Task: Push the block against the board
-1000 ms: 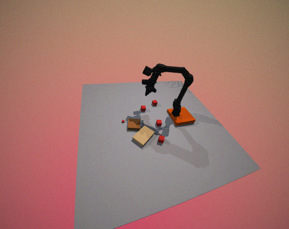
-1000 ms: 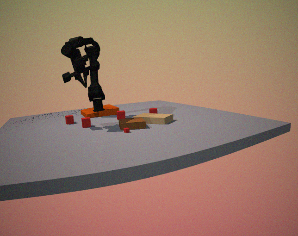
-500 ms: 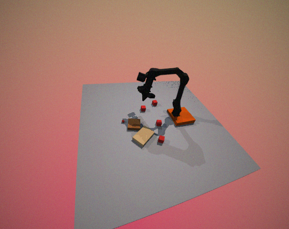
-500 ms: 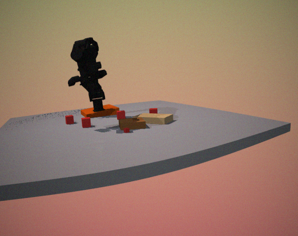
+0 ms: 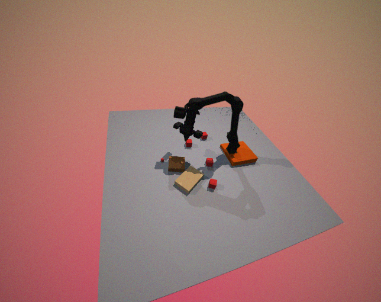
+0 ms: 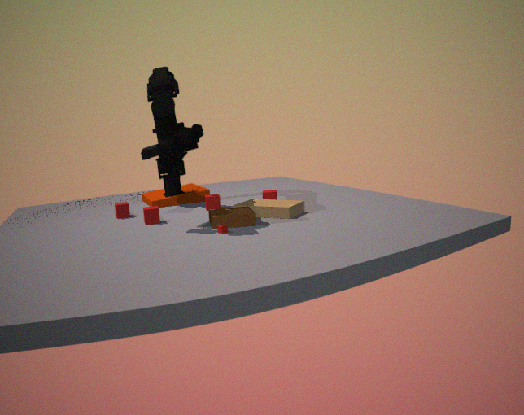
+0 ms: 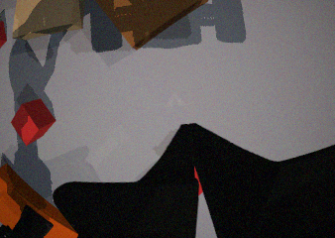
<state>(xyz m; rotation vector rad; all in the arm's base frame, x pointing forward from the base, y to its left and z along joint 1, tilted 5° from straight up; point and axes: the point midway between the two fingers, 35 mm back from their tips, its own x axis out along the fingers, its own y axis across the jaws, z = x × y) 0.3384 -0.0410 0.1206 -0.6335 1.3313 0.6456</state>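
Now: gripper tip 11 cm to the right of the square block, 9 cm above it and 7 cm short of it. The rest, counted from my gripper tip: board (24 cm to the left, 9 cm below, 1 cm ahead); tiny red cube (16 cm ahead, 10 cm below, 7 cm to the left).
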